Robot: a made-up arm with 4 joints.
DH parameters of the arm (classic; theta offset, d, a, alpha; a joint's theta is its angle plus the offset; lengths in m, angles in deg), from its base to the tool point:
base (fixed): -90 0.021 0.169 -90
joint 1: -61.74 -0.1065 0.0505 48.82
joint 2: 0 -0.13 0.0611 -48.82
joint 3: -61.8 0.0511 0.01 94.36
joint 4: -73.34 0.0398 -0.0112 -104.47
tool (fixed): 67.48 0.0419 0 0
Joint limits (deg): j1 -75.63..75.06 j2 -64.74..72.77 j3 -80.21..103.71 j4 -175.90..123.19
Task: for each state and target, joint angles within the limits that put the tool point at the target. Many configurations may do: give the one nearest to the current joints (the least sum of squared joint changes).
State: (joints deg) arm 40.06 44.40 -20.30 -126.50
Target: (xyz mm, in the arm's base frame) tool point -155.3 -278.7 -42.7
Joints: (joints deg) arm 40.85 58.24 -16.71 -108.93
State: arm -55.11 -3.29 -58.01 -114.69
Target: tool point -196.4 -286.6 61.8
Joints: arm -5.24 -25.59 -61.33 -119.51
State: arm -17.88 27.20 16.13 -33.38
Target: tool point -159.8 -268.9 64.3
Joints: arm 13.16 3.42 -12.30 -58.59
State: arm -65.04 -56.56 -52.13 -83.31
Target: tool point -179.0 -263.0 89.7
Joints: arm -28.25 -13.19 -80.21 -83.48
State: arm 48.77 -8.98 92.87 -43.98
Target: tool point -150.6 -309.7 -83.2
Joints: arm 75.06 1.54 59.17 -45.33
